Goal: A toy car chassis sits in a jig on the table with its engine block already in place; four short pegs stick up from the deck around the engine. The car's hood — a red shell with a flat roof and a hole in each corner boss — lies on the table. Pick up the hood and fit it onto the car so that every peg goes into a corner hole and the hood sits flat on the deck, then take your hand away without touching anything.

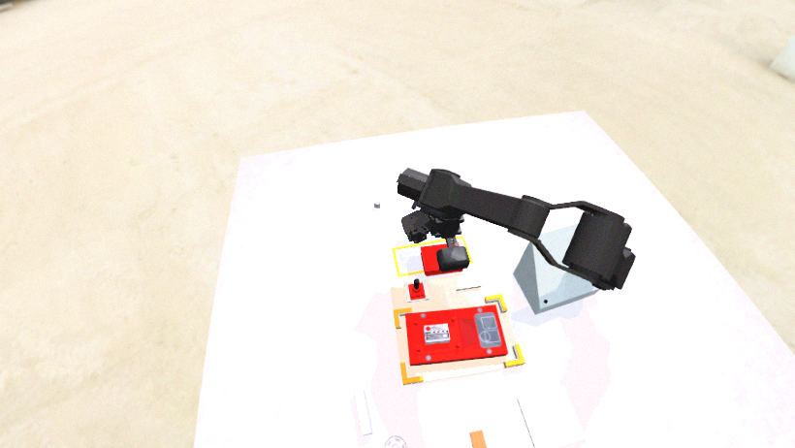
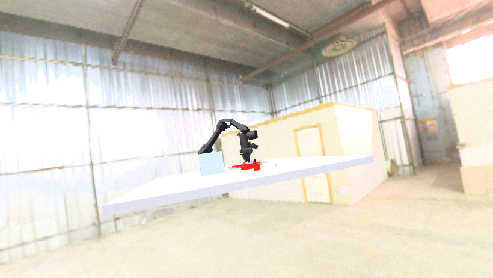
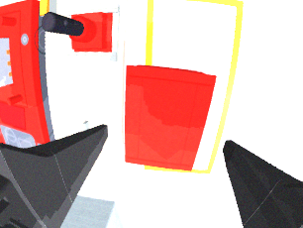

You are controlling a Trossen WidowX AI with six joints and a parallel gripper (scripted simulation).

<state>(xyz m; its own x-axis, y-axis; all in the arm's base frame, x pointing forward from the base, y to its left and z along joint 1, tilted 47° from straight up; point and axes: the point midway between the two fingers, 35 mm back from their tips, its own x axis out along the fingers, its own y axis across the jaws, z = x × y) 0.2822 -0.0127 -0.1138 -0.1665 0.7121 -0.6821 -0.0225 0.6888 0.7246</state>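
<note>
The red hood lies 30 mm below my gripper tip. Round my gripper tip: jig 170 mm to the left, 30 mm below, 10 mm ahead; then engine block 190 mm to the left, 50 mm ahead, 20 mm below.
</note>
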